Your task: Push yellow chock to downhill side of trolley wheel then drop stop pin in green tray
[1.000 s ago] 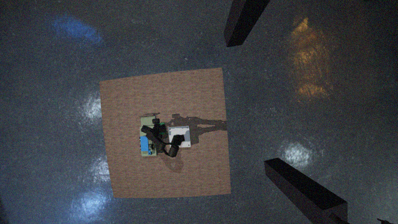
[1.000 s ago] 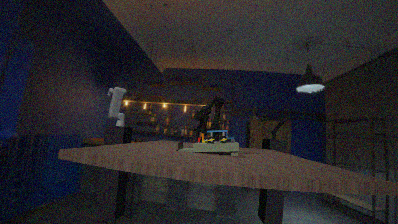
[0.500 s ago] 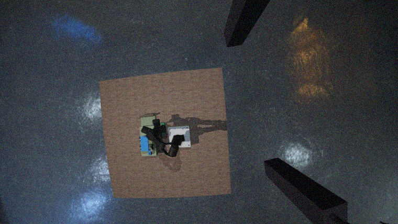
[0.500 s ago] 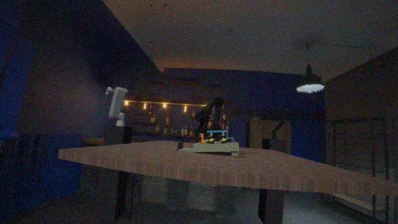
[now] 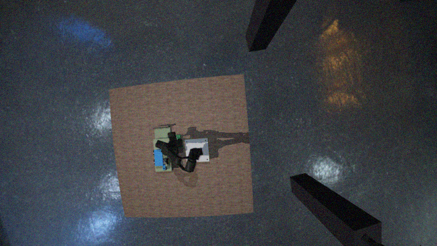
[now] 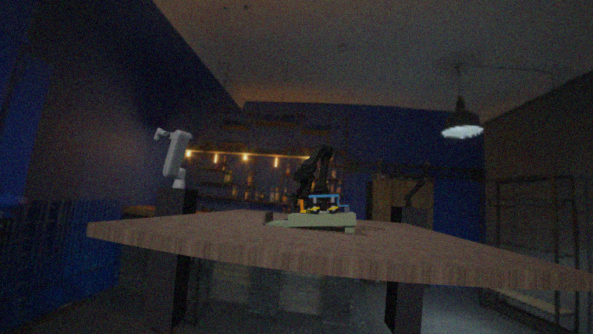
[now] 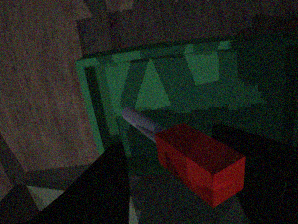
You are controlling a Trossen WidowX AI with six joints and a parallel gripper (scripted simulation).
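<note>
Now: the stop pin right at my gripper tip. Round my gripper tip: yellow chock 8 cm ahead, 4 cm above, 3 cm to the left; green tray 5 cm below, 2 cm to the left; ramp 14 cm ahead, 11 cm to the left.
</note>
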